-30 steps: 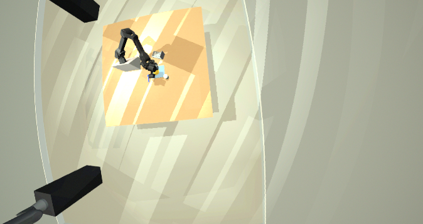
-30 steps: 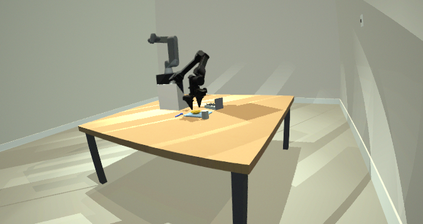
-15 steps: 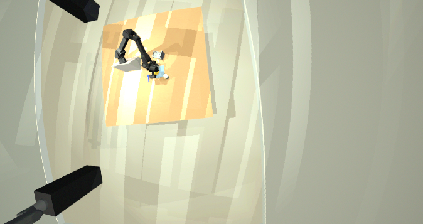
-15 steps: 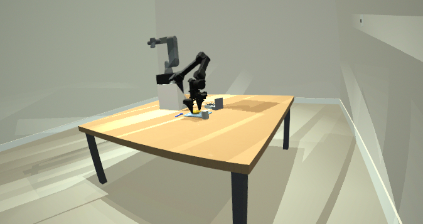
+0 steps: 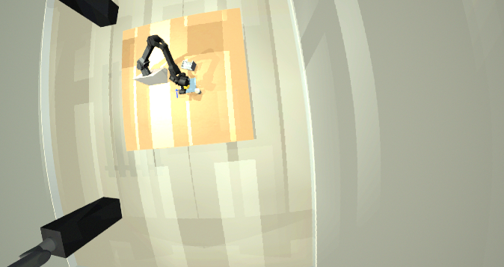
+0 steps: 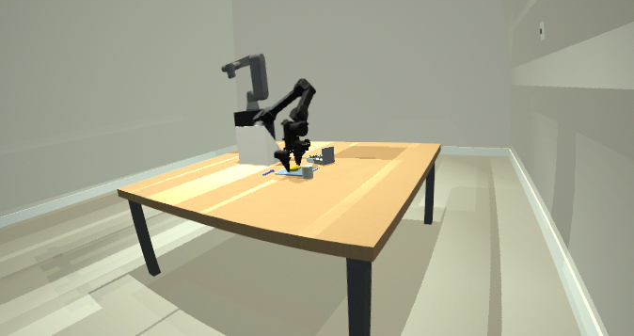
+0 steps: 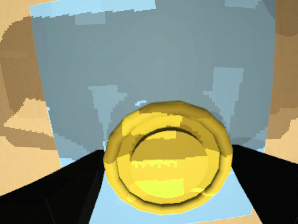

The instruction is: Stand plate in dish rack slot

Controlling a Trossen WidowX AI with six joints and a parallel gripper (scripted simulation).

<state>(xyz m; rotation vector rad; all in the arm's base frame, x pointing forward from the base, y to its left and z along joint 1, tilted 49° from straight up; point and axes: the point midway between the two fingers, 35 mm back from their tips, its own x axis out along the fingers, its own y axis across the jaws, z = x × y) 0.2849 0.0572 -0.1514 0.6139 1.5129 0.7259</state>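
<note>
Now: the dish rack 190 mm to the left of my gripper tip, 20 mm above it and 10 mm ahead of it. The rest, counted from my gripper tip: plate (10 mm above); white cup (120 mm ahead, 60 mm to the right, 20 mm above).
</note>
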